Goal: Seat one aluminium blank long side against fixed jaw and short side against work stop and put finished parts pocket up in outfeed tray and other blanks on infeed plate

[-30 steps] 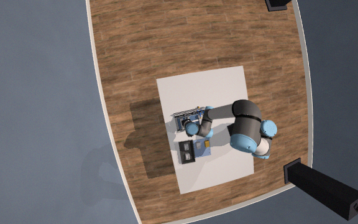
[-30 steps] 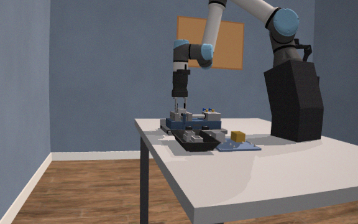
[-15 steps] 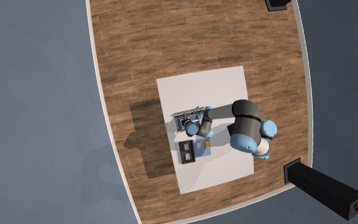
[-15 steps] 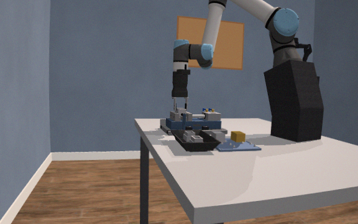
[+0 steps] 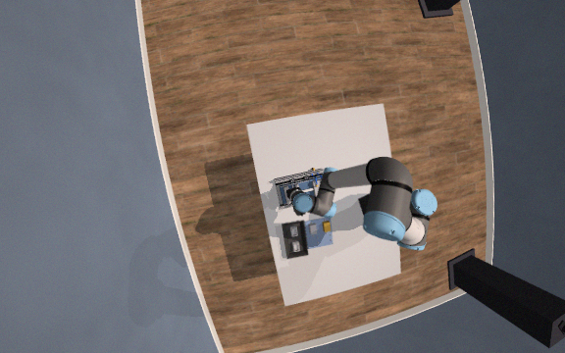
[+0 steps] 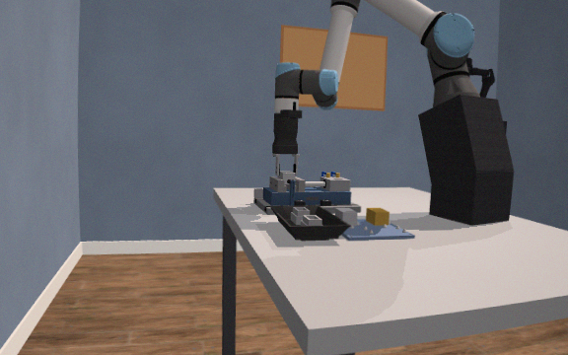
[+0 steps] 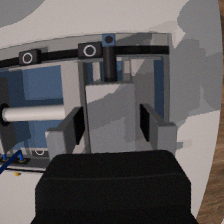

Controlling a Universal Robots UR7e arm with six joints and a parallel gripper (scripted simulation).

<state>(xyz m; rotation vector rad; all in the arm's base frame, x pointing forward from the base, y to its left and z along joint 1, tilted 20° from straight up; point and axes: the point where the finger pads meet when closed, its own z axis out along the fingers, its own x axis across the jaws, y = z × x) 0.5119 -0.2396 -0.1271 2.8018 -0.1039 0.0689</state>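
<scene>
Right now my hand is 30 mm above the grey aluminium blank. Also, from my hand: vise: 80 mm below, 70 mm behind, 10 mm to the left; brass blank: 280 mm to the left, 160 mm behind, 100 mm below.
</scene>
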